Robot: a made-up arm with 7 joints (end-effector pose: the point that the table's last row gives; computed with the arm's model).
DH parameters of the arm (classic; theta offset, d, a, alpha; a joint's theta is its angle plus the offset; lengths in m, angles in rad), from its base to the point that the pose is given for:
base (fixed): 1.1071 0 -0.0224 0
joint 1: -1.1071 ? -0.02 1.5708
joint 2: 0 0.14 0.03 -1.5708
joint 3: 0 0.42 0 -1.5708
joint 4: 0 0.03 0 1.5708
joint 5: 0 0.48 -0.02 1.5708
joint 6: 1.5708 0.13 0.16 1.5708
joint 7: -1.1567 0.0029 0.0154 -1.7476
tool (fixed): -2.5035 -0.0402 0 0
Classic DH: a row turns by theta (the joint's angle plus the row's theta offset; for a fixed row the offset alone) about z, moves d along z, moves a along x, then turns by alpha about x.
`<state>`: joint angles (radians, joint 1 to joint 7).
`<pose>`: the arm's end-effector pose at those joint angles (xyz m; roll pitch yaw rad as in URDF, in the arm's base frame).
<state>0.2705 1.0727 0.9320 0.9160 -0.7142 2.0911 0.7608</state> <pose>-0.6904 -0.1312 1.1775 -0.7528 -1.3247 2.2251</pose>
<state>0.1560 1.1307 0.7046 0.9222 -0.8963 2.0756 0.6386</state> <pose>-0.7030 -0.0441 1.1690 -2.4761 -1.2801 -2.7941</pose>
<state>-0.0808 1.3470 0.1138 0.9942 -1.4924 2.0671 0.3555</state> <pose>-0.6722 0.0987 1.1611 2.6416 -0.5238 -3.0323</pose>
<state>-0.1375 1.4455 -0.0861 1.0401 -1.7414 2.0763 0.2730</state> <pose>-0.6595 0.0912 1.1581 2.3145 -0.4008 3.0001</pose>
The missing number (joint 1, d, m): 0.7
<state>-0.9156 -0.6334 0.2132 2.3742 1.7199 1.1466 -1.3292</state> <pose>-0.0358 -0.2481 0.4570 -1.7684 1.1565 2.9751</pose>
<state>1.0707 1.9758 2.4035 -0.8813 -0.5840 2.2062 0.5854</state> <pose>0.0765 -0.7966 0.7745 0.2015 -0.7350 -1.9061</pose>
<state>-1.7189 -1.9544 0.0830 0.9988 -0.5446 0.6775 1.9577</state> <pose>-0.2044 -0.6502 -0.0804 -0.9164 0.0610 1.3986</pose>
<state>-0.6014 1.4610 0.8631 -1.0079 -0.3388 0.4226 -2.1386</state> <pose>-0.9539 -0.1732 0.4987 2.1845 0.4653 3.0106</pose>
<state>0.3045 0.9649 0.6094 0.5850 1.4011 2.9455 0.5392</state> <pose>-0.3933 -0.1744 1.2872 -2.9891 -1.2952 0.2851</pose>
